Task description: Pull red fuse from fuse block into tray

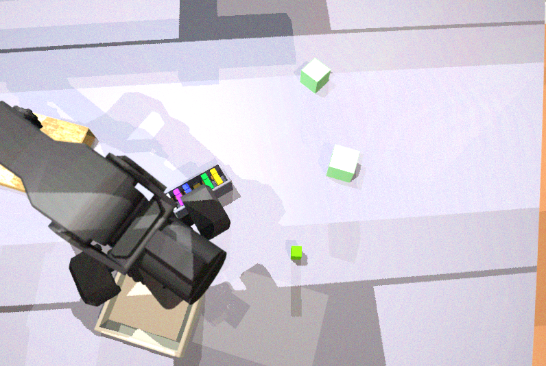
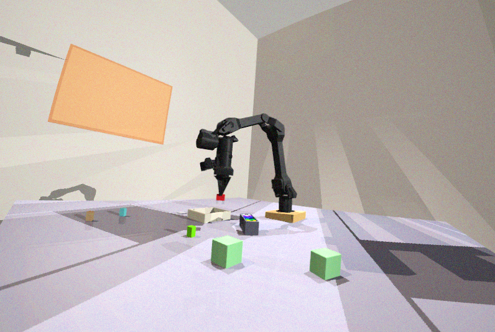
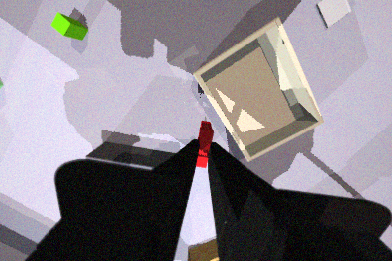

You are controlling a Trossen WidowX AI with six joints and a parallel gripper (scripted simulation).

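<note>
My gripper tip is now 90 mm above the cream tray, 70 mm to the left of it and 10 mm past it. From my gripper tip the other things lie so: red fuse (10 mm below); purple fuse (100 mm to the left, 70 mm below, 40 mm behind); white fuse (90 mm to the left, 70 mm below, 50 mm behind).
</note>
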